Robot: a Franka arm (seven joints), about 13 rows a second.
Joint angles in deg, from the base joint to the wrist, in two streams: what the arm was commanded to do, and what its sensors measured. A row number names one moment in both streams.
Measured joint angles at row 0: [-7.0 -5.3 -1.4 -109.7 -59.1 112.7 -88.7]
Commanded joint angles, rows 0 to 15: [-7.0 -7.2 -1.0 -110.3 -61.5 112.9 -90.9]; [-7.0 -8.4 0.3 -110.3 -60.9 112.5 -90.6]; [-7.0 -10.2 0.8 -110.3 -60.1 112.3 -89.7]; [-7.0 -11.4 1.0 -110.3 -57.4 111.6 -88.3]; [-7.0 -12.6 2.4 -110.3 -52.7 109.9 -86.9]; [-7.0 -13.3 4.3 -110.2 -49.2 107.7 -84.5]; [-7.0 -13.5 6.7 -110.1 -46.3 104.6 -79.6]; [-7.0 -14.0 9.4 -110.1 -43.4 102.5 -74.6]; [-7.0 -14.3 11.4 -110.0 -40.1 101.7 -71.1]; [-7.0 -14.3 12.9 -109.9 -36.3 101.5 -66.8]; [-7.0 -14.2 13.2 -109.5 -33.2 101.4 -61.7]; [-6.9 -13.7 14.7 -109.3 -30.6 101.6 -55.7]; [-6.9 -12.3 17.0 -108.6 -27.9 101.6 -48.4]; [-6.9 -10.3 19.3 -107.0 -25.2 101.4 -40.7]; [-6.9 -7.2 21.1 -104.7 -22.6 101.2 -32.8]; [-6.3 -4.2 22.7 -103.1 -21.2 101.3 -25.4]
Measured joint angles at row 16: [-6.2 -10.2 20.1 -108.0 -24.1 101.7 -36.0]
